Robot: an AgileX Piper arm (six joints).
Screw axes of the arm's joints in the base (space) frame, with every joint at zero. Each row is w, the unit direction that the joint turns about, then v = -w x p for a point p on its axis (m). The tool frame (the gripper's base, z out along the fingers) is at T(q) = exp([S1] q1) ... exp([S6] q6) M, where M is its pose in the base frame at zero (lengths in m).
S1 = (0, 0, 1, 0, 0, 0)
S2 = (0, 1, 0, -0.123, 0, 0)
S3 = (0, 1, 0, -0.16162, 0, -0.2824)
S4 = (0.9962, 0, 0.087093, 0, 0.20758, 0)
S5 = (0, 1, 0, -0.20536, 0, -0.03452)
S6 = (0.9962, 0, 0.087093, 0, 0.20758, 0)
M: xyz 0.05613 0 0.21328 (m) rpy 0 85.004 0 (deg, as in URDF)
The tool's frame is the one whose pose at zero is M.
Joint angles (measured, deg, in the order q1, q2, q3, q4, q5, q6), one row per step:
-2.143 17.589 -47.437 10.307 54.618 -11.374
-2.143 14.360 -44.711 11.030 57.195 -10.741
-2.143 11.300 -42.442 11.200 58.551 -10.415
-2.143 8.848 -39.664 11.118 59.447 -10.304
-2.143 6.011 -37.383 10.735 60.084 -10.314
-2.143 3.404 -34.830 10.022 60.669 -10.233
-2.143 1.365 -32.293 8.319 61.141 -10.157
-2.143 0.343 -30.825 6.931 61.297 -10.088
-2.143 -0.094 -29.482 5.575 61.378 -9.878
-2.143 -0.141 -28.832 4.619 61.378 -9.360
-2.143 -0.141 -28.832 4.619 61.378 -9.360
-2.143 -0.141 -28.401 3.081 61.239 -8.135
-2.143 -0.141 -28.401 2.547 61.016 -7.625
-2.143 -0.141 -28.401 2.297 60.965 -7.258
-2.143 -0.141 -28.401 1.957 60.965 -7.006
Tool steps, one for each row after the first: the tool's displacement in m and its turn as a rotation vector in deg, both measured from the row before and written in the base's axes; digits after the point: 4 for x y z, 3 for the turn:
-0.0091 0.0017 -0.0159 0.983 2.091 0.588
-0.0080 0.0007 -0.0124 0.306 0.582 0.193
-0.0035 0.0002 -0.0145 -0.021 1.225 0.050
-0.0053 -0.0002 -0.0120 -0.387 0.082 -0.124
-0.0032 -0.0008 -0.0134 -0.543 0.555 -0.370
-0.0009 -0.0022 -0.0133 -1.313 1.024 -0.976
0.0002 -0.0019 -0.0076 -1.054 0.648 -0.822
0.0016 -0.0019 -0.0068 -0.890 1.041 -0.863
0.0012 -0.0014 -0.0032 -0.306 0.655 -0.773
0.0000 0.0000 0.0000 0.000 0.000 0.000
0.0010 -0.0022 -0.0020 -0.175 0.371 -1.427
0.0002 -0.0008 0.0003 0.005 -0.201 -0.540
0.0000 -0.0004 0.0001 0.117 -0.042 -0.309
0.0000 -0.0005 0.0000 -0.059 0.010 -0.304

